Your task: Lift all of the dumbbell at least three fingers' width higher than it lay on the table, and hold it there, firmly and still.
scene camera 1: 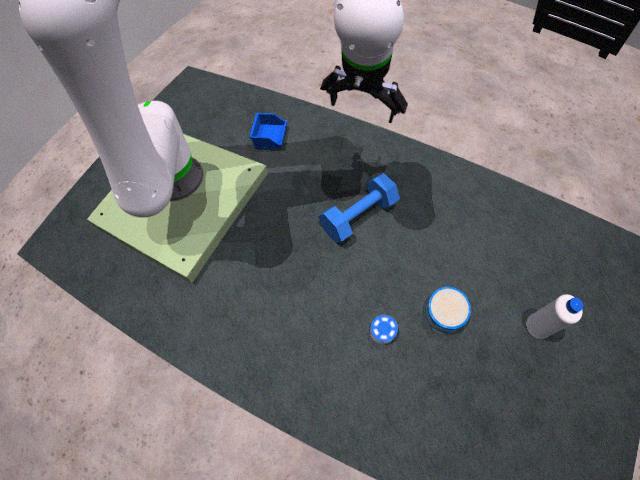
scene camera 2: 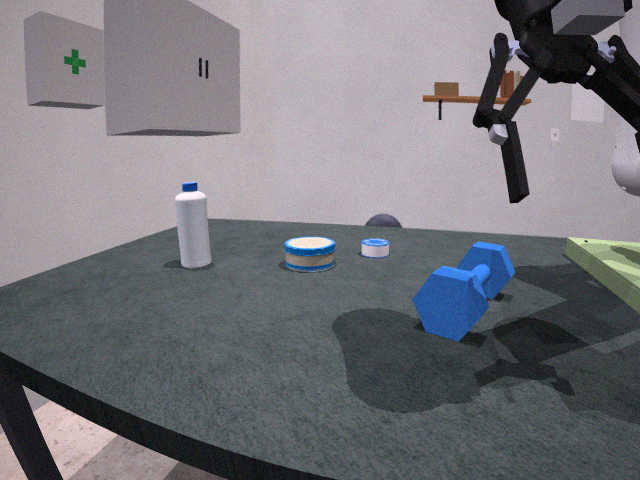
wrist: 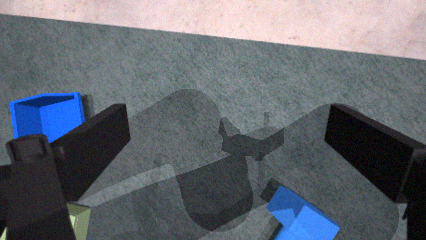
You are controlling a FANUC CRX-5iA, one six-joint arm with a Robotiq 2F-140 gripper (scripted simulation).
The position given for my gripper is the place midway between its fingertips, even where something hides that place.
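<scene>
Scene camera 1: blue dumbbell (scene camera 1: 336,224), my gripper (scene camera 1: 362,109). Scene camera 2: blue dumbbell (scene camera 2: 451,301), my gripper (scene camera 2: 594,196). Wrist view: my gripper (wrist: 227,122).
</scene>
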